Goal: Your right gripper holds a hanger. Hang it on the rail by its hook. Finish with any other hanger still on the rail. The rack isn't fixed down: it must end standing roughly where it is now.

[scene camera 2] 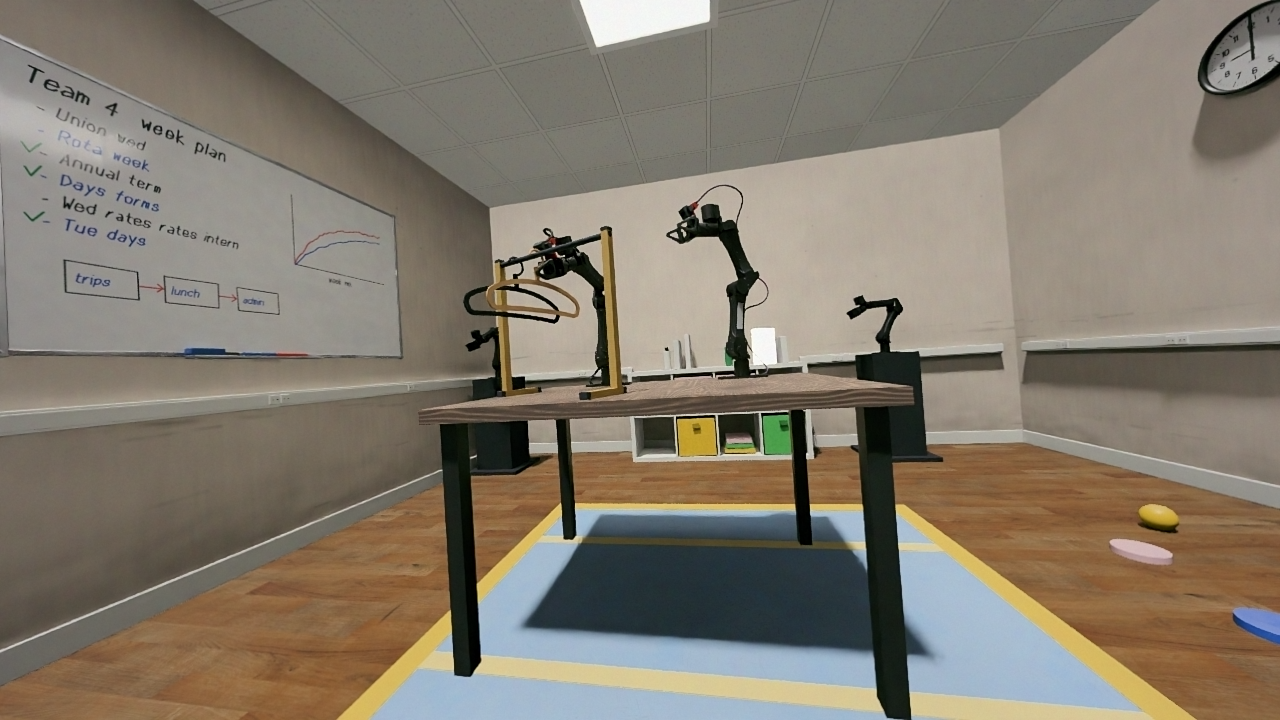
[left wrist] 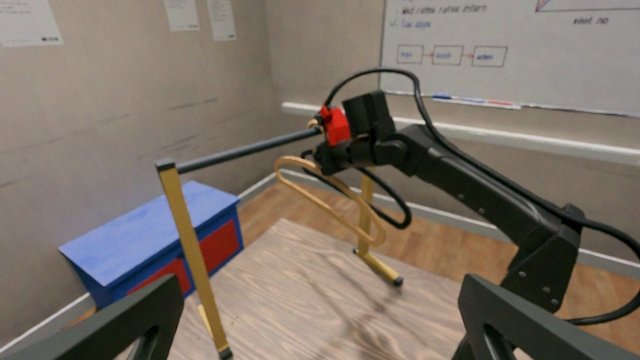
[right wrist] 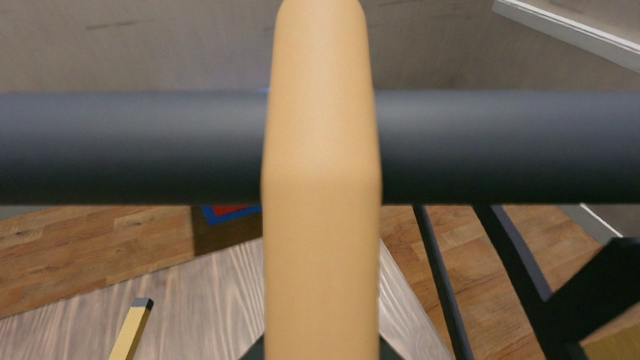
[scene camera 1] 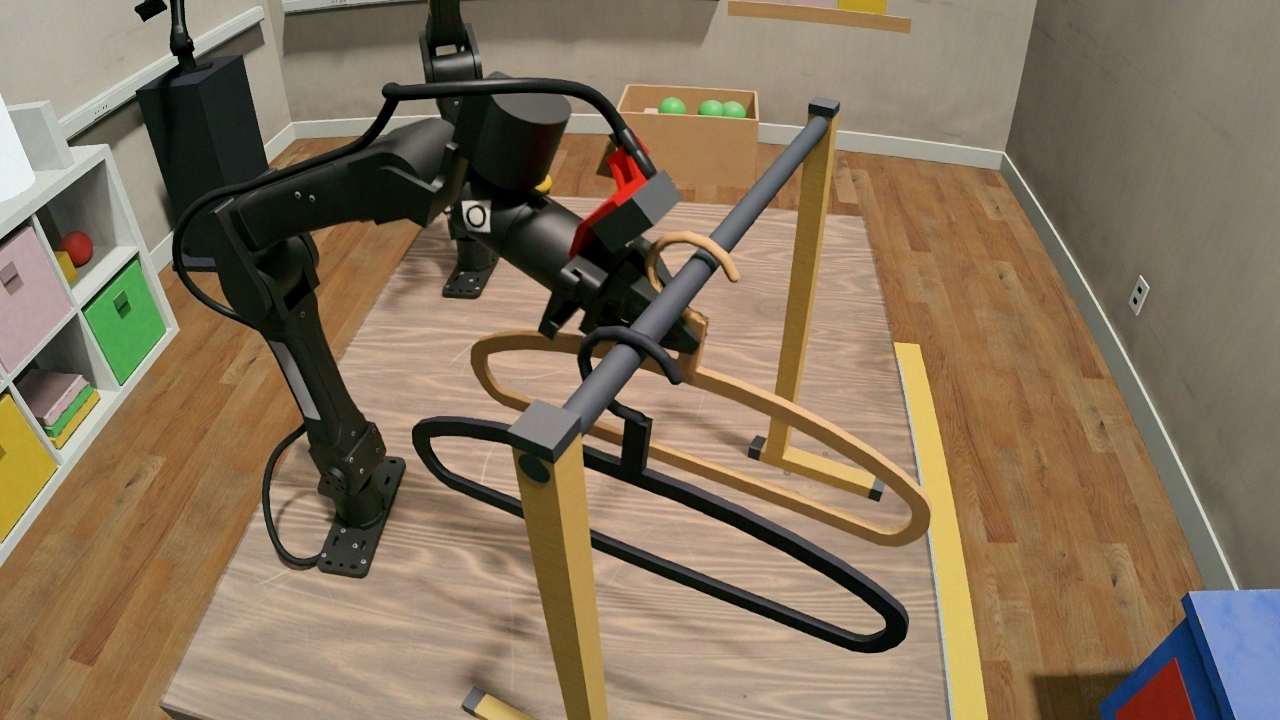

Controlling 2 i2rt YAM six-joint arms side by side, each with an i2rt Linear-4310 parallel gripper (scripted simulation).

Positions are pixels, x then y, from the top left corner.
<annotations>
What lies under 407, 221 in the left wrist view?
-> A black hanger.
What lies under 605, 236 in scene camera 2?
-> A rack.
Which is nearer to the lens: the tan hanger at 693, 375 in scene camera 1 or the rack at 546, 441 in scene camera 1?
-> The rack.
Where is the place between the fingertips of the right gripper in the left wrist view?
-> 315, 157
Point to a tan hanger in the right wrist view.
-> At 321, 178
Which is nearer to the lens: the tan hanger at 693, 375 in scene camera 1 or the black hanger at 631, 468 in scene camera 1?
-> The black hanger.
</annotations>
